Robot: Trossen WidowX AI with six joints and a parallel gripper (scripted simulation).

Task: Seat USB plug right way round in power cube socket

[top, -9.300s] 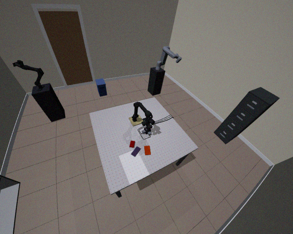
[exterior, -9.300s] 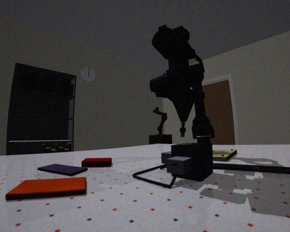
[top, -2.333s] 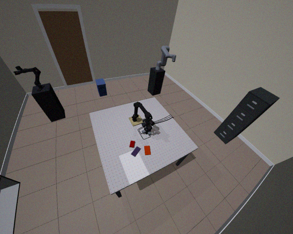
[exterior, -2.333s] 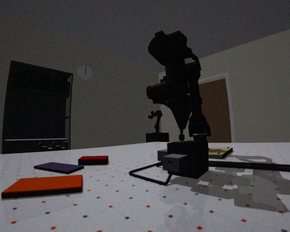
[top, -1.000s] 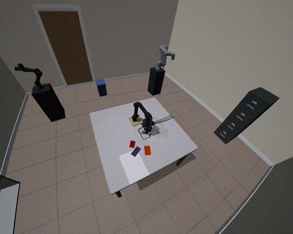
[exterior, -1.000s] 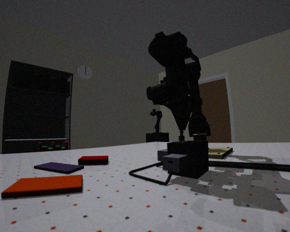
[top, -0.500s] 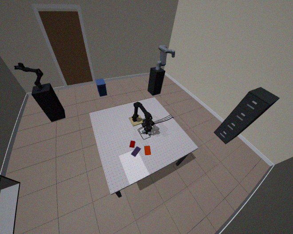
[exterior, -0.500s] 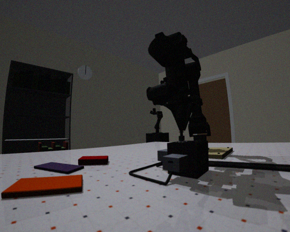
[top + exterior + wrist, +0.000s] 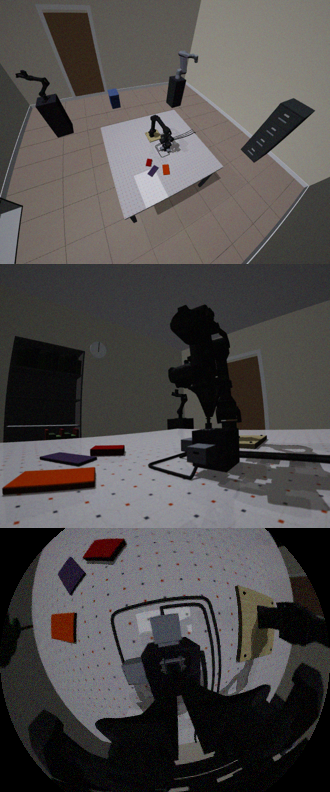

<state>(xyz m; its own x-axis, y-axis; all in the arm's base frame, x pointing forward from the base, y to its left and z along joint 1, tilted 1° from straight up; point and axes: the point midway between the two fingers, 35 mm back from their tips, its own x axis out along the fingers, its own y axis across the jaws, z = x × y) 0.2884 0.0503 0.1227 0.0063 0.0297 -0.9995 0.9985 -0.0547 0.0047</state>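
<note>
My gripper tip is 1 cm above the USB plug. From my gripper tip the other things lie so: red block 28 cm to the right, 9 cm below, 9 cm ahead; orange tile 27 cm ahead, 15 cm to the right, 10 cm below; purple tile 29 cm to the right, 21 cm ahead, 10 cm below.
</note>
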